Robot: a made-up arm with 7 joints. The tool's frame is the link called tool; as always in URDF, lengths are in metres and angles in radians. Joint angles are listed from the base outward. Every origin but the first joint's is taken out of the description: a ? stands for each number. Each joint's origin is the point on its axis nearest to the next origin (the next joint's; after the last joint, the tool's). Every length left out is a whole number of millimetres.
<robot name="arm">
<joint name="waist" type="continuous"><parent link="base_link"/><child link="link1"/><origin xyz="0 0 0.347" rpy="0 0 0"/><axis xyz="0 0 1"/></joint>
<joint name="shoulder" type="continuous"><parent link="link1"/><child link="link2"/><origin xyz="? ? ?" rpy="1.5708 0 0"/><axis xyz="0 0 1"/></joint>
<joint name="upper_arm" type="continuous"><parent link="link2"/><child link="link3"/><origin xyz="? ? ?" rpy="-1.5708 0 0"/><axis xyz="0 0 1"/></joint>
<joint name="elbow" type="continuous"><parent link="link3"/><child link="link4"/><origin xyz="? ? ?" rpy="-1.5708 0 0"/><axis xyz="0 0 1"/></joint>
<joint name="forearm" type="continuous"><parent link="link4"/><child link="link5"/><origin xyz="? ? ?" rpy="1.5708 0 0"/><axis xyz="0 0 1"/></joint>
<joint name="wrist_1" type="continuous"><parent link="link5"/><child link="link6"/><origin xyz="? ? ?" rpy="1.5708 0 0"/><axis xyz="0 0 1"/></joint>
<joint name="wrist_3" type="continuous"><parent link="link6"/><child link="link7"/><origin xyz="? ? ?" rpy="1.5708 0 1.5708"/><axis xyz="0 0 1"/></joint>
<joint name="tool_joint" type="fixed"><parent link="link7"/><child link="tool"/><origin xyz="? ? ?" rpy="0 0 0"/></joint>
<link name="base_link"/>
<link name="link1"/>
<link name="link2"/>
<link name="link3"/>
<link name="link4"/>
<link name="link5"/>
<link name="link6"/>
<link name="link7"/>
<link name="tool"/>
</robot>
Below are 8 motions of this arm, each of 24 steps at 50 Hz.
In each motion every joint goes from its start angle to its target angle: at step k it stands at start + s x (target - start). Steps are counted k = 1, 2, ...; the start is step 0. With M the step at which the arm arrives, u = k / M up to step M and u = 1 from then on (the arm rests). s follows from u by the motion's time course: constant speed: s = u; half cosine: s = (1 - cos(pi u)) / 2; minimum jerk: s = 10 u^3 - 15 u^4 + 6 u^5.
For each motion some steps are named. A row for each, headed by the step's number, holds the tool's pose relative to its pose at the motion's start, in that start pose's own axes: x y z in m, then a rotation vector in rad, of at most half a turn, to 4 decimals.
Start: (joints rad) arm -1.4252 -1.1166 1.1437 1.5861 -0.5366 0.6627 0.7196
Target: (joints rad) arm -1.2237 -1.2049 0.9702 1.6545 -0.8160 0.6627 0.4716
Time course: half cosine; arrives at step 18
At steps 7, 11, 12, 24:
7: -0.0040 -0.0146 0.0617 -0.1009 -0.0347 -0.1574
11: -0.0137 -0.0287 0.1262 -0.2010 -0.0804 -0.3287
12: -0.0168 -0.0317 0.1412 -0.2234 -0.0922 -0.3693
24: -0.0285 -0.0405 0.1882 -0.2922 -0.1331 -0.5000

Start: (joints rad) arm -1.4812 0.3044 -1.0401 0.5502 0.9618 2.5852 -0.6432
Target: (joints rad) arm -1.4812 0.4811 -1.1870 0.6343 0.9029 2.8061 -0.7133
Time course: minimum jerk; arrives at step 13
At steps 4, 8, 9, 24:
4: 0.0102 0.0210 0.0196 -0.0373 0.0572 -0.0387
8: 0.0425 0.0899 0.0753 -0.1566 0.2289 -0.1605
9: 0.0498 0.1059 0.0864 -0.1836 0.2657 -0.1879
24: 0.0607 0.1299 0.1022 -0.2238 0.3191 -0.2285

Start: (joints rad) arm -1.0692 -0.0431 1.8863 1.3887 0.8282 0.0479 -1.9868
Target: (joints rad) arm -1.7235 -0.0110 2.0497 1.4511 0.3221 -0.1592 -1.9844
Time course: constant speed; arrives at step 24
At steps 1, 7, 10, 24:
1: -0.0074 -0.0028 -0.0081 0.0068 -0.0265 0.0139
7: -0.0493 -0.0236 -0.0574 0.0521 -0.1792 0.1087
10: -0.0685 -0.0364 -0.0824 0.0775 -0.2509 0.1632
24: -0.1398 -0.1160 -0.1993 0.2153 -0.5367 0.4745

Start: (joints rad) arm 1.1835 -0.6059 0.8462 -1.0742 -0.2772 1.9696 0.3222
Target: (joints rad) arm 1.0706 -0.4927 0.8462 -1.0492 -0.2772 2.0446 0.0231
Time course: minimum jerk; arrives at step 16
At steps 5, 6, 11, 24:
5: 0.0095 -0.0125 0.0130 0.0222 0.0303 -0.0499
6: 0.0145 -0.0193 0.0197 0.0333 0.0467 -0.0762
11: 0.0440 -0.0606 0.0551 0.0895 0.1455 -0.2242
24: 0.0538 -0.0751 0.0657 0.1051 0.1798 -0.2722

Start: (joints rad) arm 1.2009 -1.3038 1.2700 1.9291 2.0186 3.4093 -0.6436
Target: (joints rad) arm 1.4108 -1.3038 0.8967 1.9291 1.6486 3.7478 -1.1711
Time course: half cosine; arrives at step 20
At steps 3, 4, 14, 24:
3: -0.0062 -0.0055 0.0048 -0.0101 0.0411 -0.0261
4: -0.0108 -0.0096 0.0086 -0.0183 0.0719 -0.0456
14: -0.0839 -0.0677 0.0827 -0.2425 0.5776 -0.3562
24: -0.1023 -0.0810 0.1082 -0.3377 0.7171 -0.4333

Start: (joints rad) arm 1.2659 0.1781 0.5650 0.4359 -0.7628 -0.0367 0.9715
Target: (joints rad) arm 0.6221 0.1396 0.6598 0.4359 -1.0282 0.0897 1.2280
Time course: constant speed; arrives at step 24
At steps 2, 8, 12, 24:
2: -0.0015 -0.0029 0.0013 -0.0399 0.0519 0.0275
8: -0.0056 -0.0117 0.0066 -0.1540 0.2118 0.1046
12: -0.0081 -0.0173 0.0115 -0.2257 0.3218 0.1509
24: -0.0130 -0.0320 0.0322 -0.4205 0.6646 0.2618

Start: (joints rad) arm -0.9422 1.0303 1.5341 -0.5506 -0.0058 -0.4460 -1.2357
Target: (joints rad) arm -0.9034 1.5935 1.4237 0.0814 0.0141 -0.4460 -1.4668
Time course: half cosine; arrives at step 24
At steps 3, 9, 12, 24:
3: 0.0232 -0.0025 0.0105 0.0204 -0.0079 -0.0308
9: 0.1838 -0.0423 0.0853 0.1599 -0.0727 -0.2476
12: 0.2891 -0.0922 0.1381 0.2532 -0.1280 -0.3971
24: 0.5073 -0.2893 0.2722 0.4783 -0.3108 -0.7618

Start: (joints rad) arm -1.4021 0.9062 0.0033 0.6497 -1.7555 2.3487 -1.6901
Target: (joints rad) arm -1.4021 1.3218 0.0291 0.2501 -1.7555 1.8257 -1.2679
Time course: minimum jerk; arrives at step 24
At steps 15, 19, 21, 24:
15: -0.3713 0.0746 -0.1919 0.4455 -0.5107 -0.0201
19: -0.4622 0.1218 -0.2704 0.5324 -0.7071 -0.0030
21: -0.4815 0.1343 -0.2897 0.5488 -0.7548 0.0022
24: -0.4878 0.1385 -0.2962 0.5539 -0.7708 0.0039

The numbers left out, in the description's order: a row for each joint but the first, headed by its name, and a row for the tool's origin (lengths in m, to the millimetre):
shoulder: 0 -0.058 0
upper_arm: 0 0.514 0
elbow: 0.03 0.073 0
forearm: -0.022 -0.503 0
wrist_1: 0 -0.101 0
wrist_3: 0.011 0.083 0
tool: 0 0 0

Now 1 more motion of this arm.
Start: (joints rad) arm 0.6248 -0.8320 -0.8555 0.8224 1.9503 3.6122 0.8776
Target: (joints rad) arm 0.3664 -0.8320 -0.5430 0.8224 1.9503 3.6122 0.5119
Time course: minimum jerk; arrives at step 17
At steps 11, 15, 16, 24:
11: 0.0066 0.0601 0.0486 -0.0464 0.0868 -0.4279
15: 0.0070 0.0747 0.0643 -0.0685 0.1149 -0.5510
16: 0.0071 0.0754 0.0652 -0.0697 0.1163 -0.5573
24: 0.0071 0.0755 0.0653 -0.0699 0.1166 -0.5583

